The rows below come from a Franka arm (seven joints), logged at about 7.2 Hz.
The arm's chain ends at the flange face. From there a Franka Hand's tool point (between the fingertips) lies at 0.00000 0.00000 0.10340 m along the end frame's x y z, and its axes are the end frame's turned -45 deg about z.
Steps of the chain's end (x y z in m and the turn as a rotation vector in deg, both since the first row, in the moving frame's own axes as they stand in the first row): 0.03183, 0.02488, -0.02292, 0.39, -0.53, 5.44; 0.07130, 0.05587, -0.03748, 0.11, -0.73, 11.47; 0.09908, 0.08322, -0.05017, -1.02, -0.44, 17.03; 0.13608, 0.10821, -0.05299, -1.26, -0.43, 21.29
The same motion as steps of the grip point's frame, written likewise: 0.00479, 0.03892, -0.02293, 0.65, -0.10, 5.44; 0.01023, 0.08878, -0.03749, 0.59, -0.44, 11.47; 0.00927, 0.12936, -0.05019, -0.41, -1.03, 17.03; 0.01741, 0.17338, -0.05302, -0.59, -1.20, 21.29
